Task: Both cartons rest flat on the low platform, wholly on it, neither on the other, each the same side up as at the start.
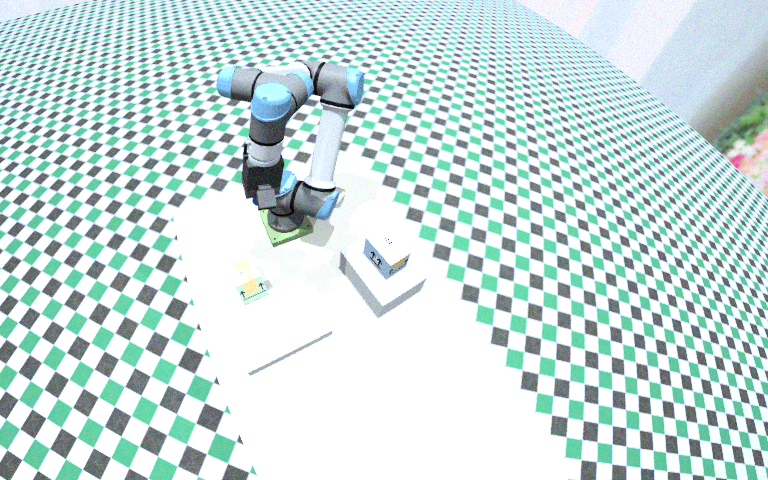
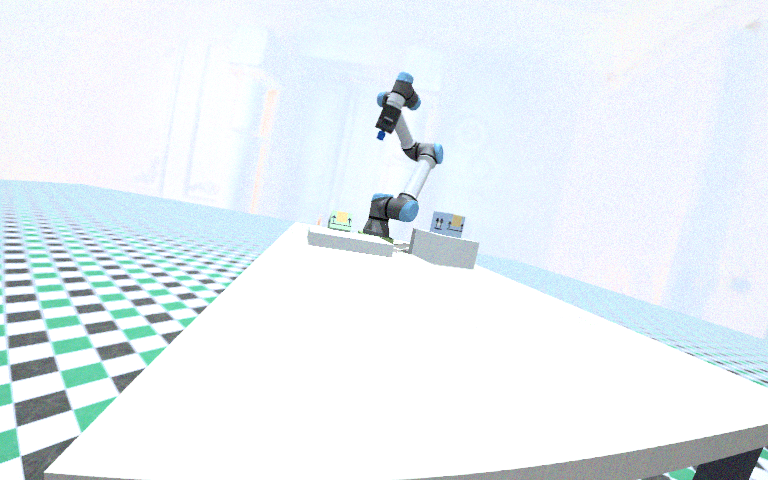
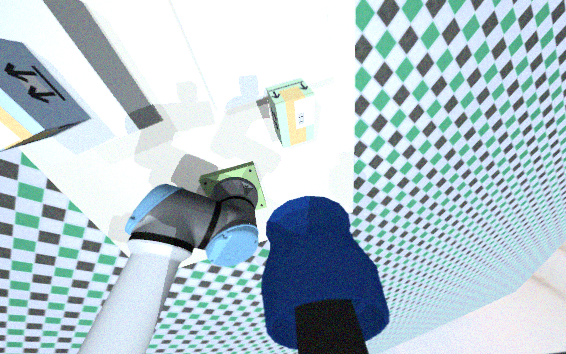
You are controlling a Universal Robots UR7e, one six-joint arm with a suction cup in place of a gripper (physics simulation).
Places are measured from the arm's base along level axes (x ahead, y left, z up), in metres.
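Pixels of known places: hand, its tool point: (image 2: 379, 138) (image 3: 308, 231); arm's base, origin of its link: (image 1: 285, 217) (image 2: 375, 234) (image 3: 235, 196).
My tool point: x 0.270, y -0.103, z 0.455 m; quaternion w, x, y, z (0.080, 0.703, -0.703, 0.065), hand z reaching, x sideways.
Ahead of a thing's pixels: the offset from my tool point to its top centre. Level surfaces: height alone.
The green carton @[dx -0.031, dy -0.108, dz -0.357 m] (image 1: 244, 293) (image 2: 334, 224) (image 3: 309, 131) stands upright, arrows on its side, with tape over its top. It is near the back of the low platform @[dx +0.144, dy -0.062, dz -0.441 m] (image 1: 289, 353) (image 2: 350, 243); glare hides whether its base is on the table or the platform. The blue-grey carton @[dx +0.087, dy +0.366, dz -0.273 m] (image 1: 376, 259) (image 2: 440, 224) (image 3: 45, 95) stands upright on the taller block @[dx +0.101, dy +0.360, dz -0.369 m] (image 1: 362, 287) (image 2: 444, 251) (image 3: 102, 65), apart from the low platform. My gripper, a blue suction cup (image 1: 256, 200) (image 2: 380, 135) (image 3: 307, 207), hangs high near the arm's base, away from both cartons, open with nothing on it.
The arm's green base plate (image 1: 277, 236) (image 3: 250, 172) is on the white table @[dz -0.489 m] (image 1: 430, 396) (image 2: 385, 350), between and behind the cartons. The taller block rises well above the low platform. The arm's links bend above the base. A checkered floor (image 1: 538, 169) (image 2: 84, 350) surrounds the table.
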